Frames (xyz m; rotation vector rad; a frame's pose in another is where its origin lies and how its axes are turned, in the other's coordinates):
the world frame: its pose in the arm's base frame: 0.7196 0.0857 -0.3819 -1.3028 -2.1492 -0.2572
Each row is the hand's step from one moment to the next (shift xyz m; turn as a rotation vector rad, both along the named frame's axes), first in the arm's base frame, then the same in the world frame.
Working: the arm's base frame: its pose in the world frame: 0.4007 -0.7120 -0.0590 1.3028 2.1492 0.2572

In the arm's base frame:
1: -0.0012 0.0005 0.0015 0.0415 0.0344 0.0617
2: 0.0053 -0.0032 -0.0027 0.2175 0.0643 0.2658
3: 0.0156 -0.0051 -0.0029 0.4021 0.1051 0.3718
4: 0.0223 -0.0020 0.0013 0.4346 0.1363 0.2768
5: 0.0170 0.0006 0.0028 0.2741 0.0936 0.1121
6: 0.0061 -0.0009 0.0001 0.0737 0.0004 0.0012
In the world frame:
1: 0.0016 -0.0010 -0.0005 0.0477 0.0440 -0.0500
2: -0.0057 0.0033 -0.0014 0.1308 0.1809 -0.2688
3: -0.0107 0.0112 -0.0062 0.1615 0.3443 -0.4079
4: -0.0082 0.0179 -0.0108 0.1180 0.4009 -0.3308
5: -0.0036 0.0145 -0.0087 0.0434 0.2654 -0.1553
6: -0.0026 0.0048 -0.0029 -0.0236 0.0631 -0.0299

